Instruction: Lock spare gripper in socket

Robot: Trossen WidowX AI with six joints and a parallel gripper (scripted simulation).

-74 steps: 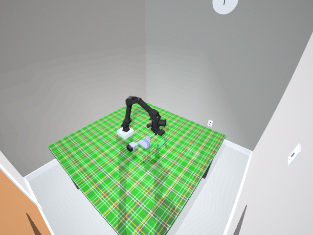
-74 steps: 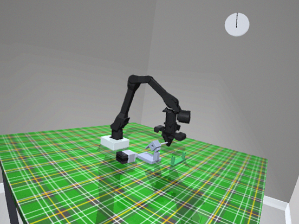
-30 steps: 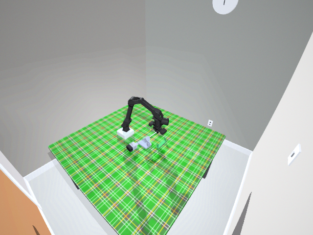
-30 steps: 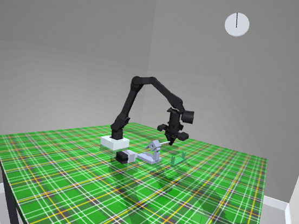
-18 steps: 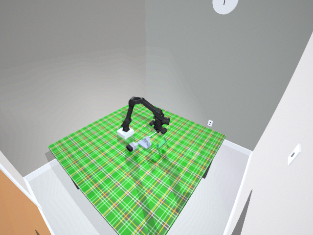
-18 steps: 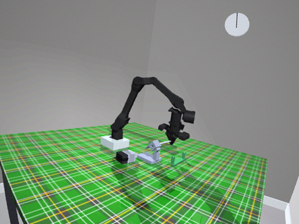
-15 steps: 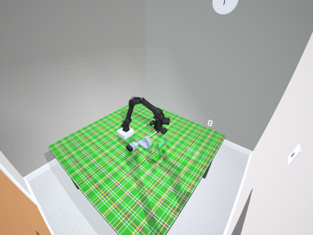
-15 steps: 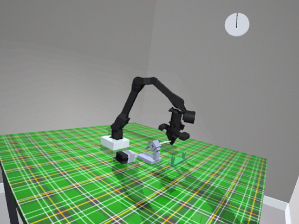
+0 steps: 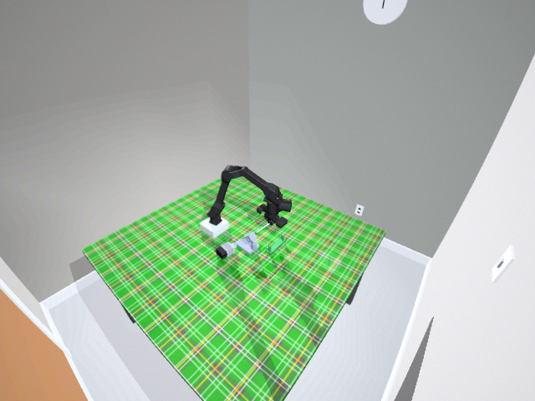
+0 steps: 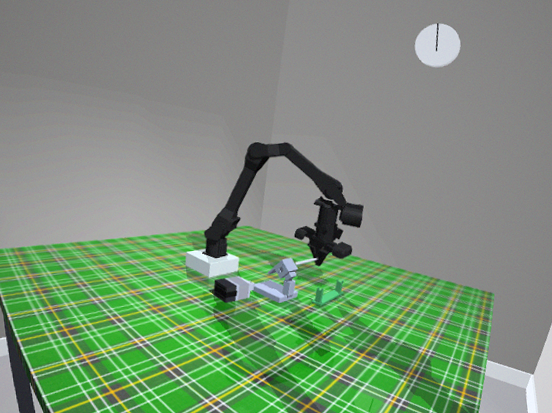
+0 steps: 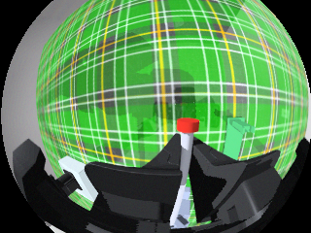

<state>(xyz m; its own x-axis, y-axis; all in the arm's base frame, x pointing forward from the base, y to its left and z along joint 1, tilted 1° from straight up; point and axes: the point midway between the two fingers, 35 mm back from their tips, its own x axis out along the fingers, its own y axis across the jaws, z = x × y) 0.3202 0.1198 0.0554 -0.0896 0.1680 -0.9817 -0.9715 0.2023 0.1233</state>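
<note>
The green u-shaped cradle is 8 cm ahead of my gripper tip, 8 cm to the right of it and 4 cm below it. Also, from my gripper tip: light grey mount (4 cm behind, 17 cm to the right, 1 cm below); then spare gripper (13 cm behind, 26 cm to the right, 4 cm below).
</note>
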